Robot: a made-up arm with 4 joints. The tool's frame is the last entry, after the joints.
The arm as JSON. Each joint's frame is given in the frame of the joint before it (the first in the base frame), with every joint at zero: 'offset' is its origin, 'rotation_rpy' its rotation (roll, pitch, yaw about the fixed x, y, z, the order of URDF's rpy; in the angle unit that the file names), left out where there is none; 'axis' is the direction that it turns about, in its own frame. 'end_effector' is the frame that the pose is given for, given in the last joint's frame.
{
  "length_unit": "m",
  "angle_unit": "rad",
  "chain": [
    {
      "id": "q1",
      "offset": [
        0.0,
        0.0,
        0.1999
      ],
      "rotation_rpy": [
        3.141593,
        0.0,
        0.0
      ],
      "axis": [
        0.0,
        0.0,
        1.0
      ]
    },
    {
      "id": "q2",
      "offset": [
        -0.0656,
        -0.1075,
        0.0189
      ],
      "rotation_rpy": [
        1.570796,
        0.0,
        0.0
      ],
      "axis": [
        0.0,
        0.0,
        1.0
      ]
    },
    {
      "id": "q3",
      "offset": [
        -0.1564,
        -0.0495,
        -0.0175
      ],
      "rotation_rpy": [
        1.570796,
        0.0,
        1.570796
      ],
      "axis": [
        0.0,
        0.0,
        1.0
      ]
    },
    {
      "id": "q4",
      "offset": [
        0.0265,
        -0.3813,
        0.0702
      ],
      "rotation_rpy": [
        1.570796,
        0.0,
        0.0
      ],
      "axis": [
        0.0,
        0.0,
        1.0
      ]
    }
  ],
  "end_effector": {
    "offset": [
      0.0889,
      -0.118,
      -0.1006
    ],
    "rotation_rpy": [
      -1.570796,
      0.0,
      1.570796
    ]
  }
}
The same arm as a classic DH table. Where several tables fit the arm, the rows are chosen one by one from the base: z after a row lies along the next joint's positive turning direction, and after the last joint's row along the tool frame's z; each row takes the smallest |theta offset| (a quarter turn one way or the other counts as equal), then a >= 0, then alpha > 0; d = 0 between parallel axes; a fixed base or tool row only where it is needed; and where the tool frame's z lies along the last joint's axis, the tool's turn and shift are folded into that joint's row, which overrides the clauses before.
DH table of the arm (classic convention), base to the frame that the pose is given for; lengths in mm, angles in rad. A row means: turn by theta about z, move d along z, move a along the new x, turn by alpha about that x. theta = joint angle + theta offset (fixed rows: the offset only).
base (fixed): theta_offset 0.0000, d 0.0, a 0.0, alpha 3.1416
q1: theta_offset 0.0000, d -181.0, a -65.6, alpha 1.5708
q2: theta_offset -1.5708, d 90.0, a 49.5, alpha -1.5708
q3: theta_offset 0.0000, d -86.2, a -26.5, alpha -1.5708
q4: theta_offset 1.5708, d 280.7, a 118.0, alpha 1.5708
tool (fixed): theta_offset -3.1416, d -88.9, a 0.0, alpha 0.0000

